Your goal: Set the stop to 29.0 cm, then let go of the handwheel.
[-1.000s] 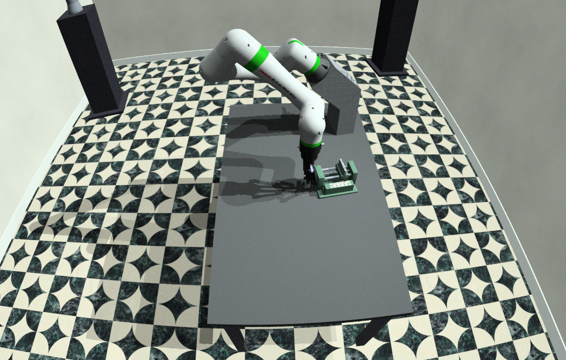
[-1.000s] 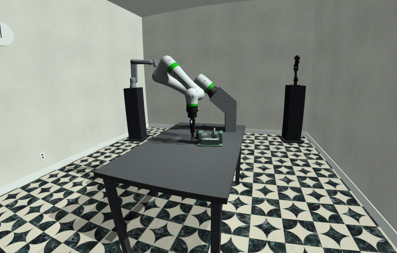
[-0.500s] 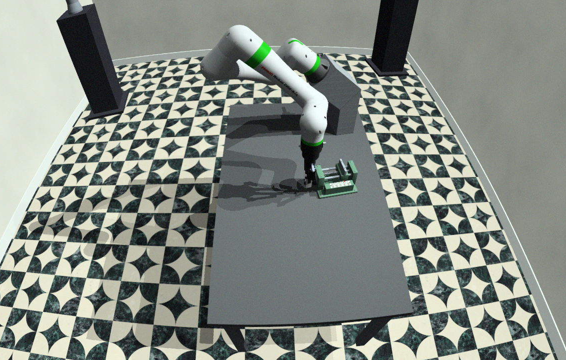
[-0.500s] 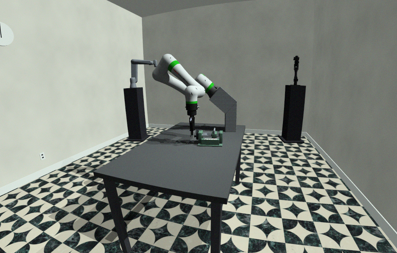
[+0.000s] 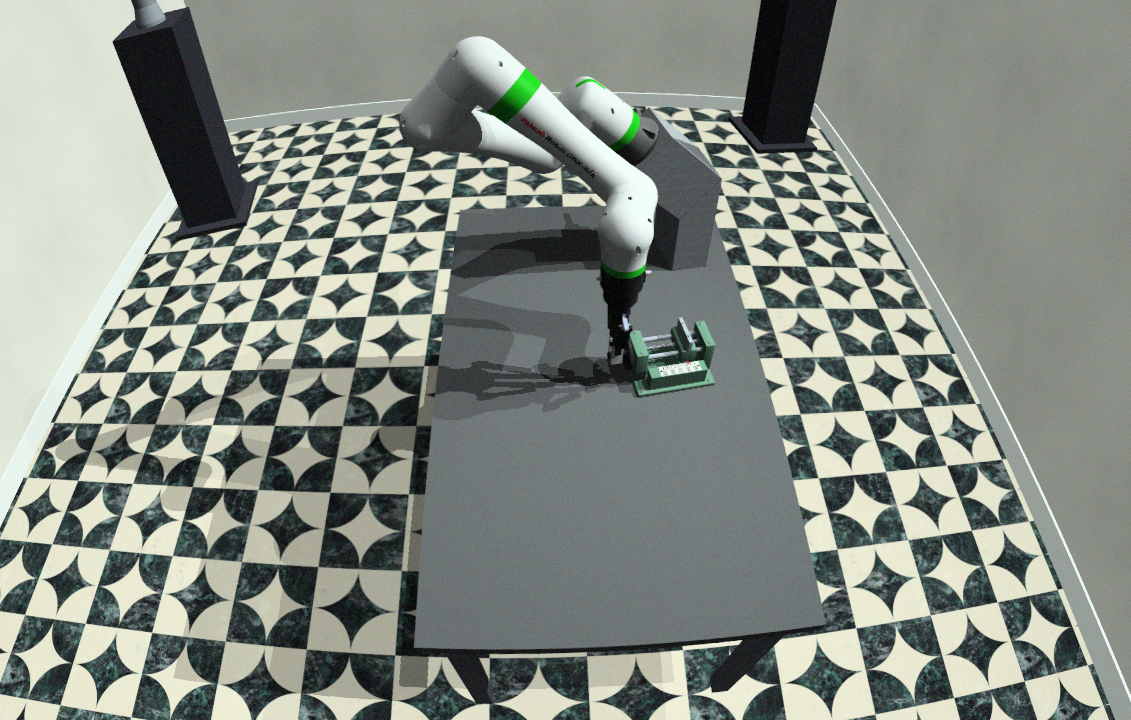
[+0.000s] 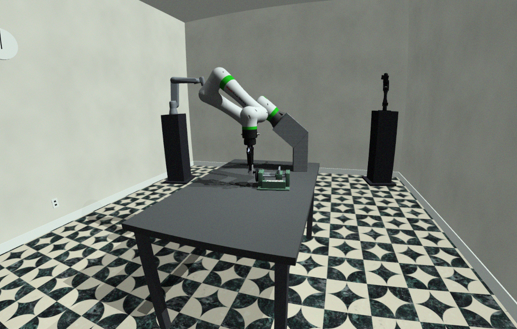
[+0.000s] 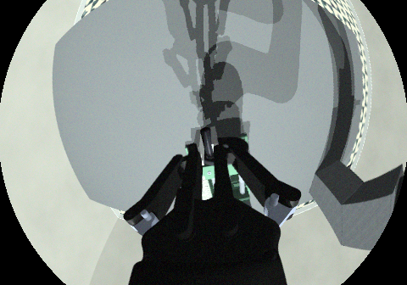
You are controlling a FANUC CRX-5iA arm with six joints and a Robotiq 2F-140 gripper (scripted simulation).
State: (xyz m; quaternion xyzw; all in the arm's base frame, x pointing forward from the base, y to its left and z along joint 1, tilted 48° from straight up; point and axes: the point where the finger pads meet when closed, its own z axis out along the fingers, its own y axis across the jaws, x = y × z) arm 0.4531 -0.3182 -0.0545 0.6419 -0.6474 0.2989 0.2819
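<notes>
Now: the black handwheel 10 mm behind my hand, 20 mm to the left of it and 20 mm below it. From my hand the other things lie so: green stop fixture 10 mm behind, 180 mm to the left, 20 mm below.
</notes>
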